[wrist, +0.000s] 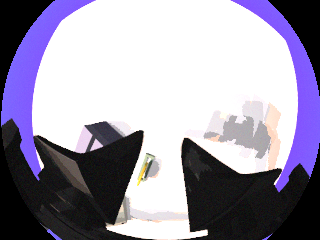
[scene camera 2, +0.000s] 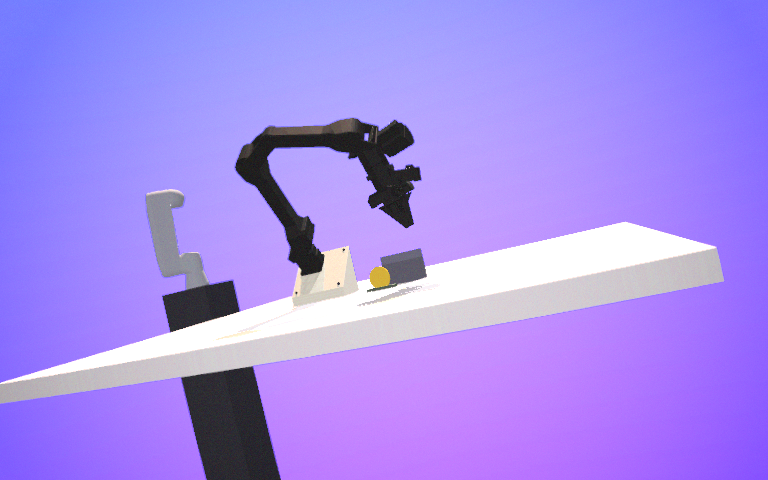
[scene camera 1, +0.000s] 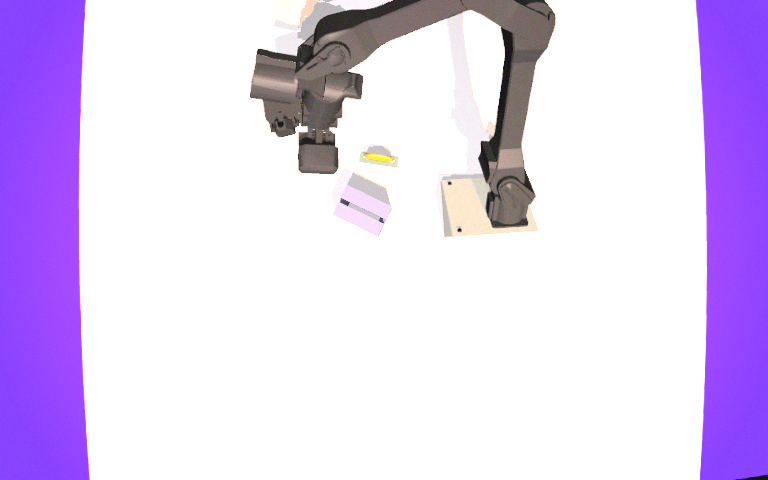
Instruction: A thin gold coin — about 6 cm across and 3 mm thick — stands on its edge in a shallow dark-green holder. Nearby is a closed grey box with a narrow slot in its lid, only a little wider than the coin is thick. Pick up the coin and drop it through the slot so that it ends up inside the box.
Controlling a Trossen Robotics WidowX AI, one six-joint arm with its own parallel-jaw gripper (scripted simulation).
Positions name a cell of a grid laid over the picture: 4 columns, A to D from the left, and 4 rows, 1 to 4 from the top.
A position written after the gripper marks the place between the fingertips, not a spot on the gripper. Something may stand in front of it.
Labels:
gripper: wrist C3; scene camera 2 C2; scene camera 1 B2

